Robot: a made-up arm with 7 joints.
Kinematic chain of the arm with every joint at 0, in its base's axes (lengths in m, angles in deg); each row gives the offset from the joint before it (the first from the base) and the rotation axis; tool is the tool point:
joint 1: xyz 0 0 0 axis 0 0.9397 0.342
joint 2: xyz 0 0 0 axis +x
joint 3: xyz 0 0 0 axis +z
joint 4: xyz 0.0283 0 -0.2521 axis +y
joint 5: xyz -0.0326 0 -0.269 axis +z
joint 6: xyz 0 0 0 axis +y
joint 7: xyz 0 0 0 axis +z
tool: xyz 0 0 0
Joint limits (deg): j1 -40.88..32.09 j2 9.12..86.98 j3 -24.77..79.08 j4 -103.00..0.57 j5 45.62..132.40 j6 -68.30..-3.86 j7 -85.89..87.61
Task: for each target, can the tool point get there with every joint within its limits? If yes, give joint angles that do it. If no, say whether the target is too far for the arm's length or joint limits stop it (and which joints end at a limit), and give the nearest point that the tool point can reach.
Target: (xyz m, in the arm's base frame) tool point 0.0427 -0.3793 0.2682
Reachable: no: joint limits stop it (at a limit: joint 1, joint 2, joint 3, joint 4) | nearest point 0.3325 -0.1646 -0.0292 | short by 0.467 m
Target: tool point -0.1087 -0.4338 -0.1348
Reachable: no: joint limits stop it (at a limit: joint 1, joint 2, joint 3, joint 4) | nearest point 0.1250 -0.0489 -0.3472 | short by 0.498 m
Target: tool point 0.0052 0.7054 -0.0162
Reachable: no: too far | nearest point 0.0039 0.5245 -0.0120 | short by 0.181 m
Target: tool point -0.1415 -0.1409 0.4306
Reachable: no: joint limits stop it (at a limit: joint 1, joint 2, joint 4) | nearest point -0.0103 0.2225 0.2982 | short by 0.408 m
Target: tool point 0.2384 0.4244 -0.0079
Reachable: yes | joints -3.94 78.26 15.95 -57.11 66.85 -17.02 -29.54
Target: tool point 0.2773 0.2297 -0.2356
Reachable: yes | joints 2.71 47.87 -2.83 -83.16 118.74 -57.52 49.53
